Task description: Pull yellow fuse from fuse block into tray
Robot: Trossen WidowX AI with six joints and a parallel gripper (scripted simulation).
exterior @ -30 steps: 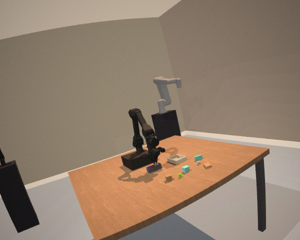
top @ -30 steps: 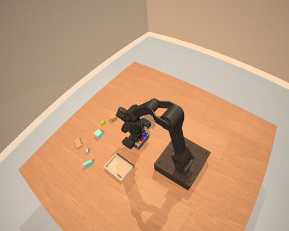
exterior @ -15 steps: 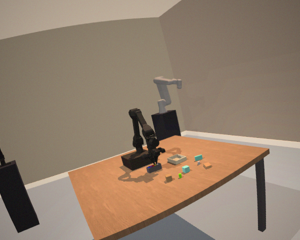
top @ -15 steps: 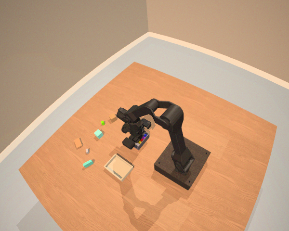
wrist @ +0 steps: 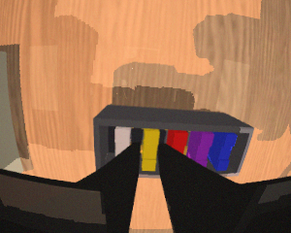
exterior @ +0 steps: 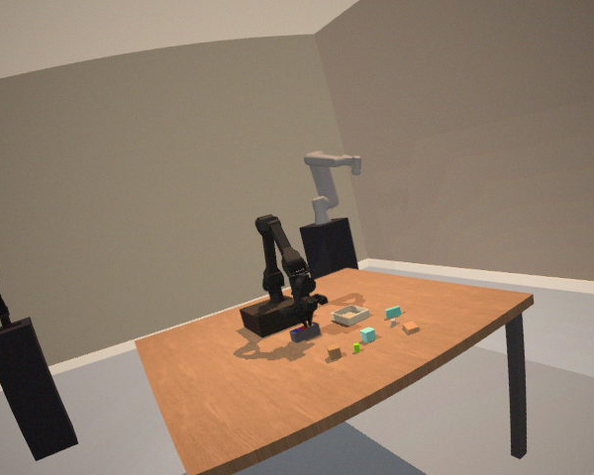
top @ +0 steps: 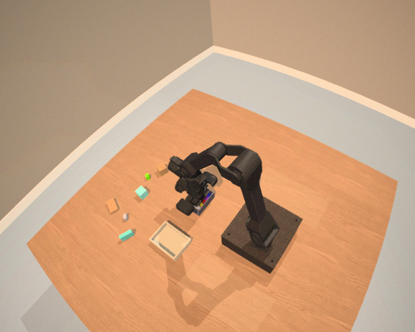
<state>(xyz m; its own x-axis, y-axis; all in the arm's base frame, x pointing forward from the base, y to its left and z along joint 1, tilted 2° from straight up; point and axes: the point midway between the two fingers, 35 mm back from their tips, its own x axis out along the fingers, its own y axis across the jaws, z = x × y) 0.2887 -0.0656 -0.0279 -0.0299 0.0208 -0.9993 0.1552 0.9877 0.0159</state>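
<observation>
My gripper tip is 3 cm short of the tray, 19 cm to the right of it and 3 cm above it. Also, from my gripper tip: yellow fuse: 1 cm below.
</observation>
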